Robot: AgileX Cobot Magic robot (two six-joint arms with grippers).
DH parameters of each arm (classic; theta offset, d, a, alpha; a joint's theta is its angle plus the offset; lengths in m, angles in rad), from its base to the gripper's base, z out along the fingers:
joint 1: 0 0.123 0 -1.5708
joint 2: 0.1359 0 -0.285 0
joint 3: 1.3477 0 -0.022 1.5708
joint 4: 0 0.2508 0 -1.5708
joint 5: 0 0 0.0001 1.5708
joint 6: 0 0.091 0 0
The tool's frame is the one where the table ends.
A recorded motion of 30 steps. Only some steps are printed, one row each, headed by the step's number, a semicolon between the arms.
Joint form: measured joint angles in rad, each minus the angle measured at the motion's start. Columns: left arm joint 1, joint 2, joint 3, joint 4, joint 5, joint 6; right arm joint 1, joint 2, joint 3, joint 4, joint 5, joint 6.
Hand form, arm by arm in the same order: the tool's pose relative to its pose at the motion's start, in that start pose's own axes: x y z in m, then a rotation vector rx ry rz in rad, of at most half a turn. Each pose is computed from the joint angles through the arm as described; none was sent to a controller.
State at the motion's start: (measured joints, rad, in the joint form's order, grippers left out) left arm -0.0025 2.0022 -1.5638 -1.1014 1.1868 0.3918; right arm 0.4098 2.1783 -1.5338 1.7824 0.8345 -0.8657
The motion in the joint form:
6: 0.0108 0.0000 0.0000 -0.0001 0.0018 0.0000; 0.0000 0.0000 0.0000 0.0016 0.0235 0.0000
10: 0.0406 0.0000 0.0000 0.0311 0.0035 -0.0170; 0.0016 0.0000 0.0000 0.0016 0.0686 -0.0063
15: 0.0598 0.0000 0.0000 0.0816 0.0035 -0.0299; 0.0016 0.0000 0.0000 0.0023 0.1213 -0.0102
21: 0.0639 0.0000 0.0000 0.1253 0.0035 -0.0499; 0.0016 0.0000 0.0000 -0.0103 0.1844 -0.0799
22: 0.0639 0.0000 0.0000 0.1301 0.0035 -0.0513; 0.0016 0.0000 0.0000 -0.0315 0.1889 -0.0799
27: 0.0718 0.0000 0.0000 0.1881 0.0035 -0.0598; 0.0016 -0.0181 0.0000 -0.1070 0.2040 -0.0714
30: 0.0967 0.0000 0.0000 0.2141 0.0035 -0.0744; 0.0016 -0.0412 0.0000 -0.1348 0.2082 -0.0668
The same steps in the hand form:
6: -0.0012 0.0024 -0.0035 -0.0011 -0.0074 -0.0057; 0.0013 0.0017 0.0000 -0.0187 0.0143 0.0011
10: -0.0036 0.0117 -0.0134 -0.0322 -0.0196 -0.0271; 0.0045 0.0051 0.0003 -0.0536 0.0449 -0.0056
15: -0.0040 0.0201 -0.0200 -0.0789 -0.0177 -0.0326; 0.0075 0.0088 -0.0002 -0.0944 0.0783 -0.0091
21: -0.0030 0.0244 -0.0217 -0.1174 -0.0066 -0.0396; 0.0119 0.0125 -0.0011 -0.1406 0.1218 -0.0862
22: -0.0029 0.0248 -0.0218 -0.1215 -0.0050 -0.0393; 0.0134 0.0117 -0.0012 -0.1336 0.1380 -0.0988
27: -0.0019 0.0311 -0.0251 -0.1733 0.0083 -0.0322; 0.0173 0.0165 -0.0046 -0.1157 0.1892 -0.1494
30: -0.0032 0.0388 -0.0338 -0.1998 -0.0036 -0.0527; 0.0175 0.0252 -0.0086 -0.1153 0.2010 -0.1796

